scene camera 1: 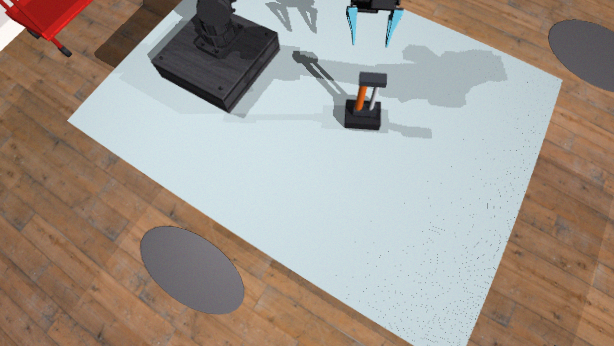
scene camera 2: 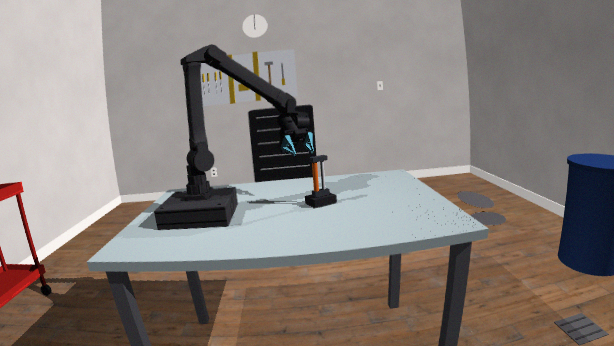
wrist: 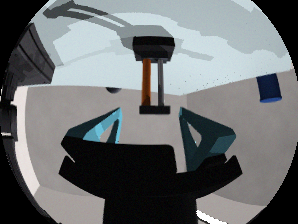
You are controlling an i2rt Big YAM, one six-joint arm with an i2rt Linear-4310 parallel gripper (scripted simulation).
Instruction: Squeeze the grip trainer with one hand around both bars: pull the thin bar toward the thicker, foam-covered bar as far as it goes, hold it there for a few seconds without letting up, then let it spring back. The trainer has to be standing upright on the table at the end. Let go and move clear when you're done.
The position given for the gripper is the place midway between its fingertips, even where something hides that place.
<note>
In view: the gripper (scene camera 2: 304, 154).
The gripper also shows in the wrist view (wrist: 150, 111).
</note>
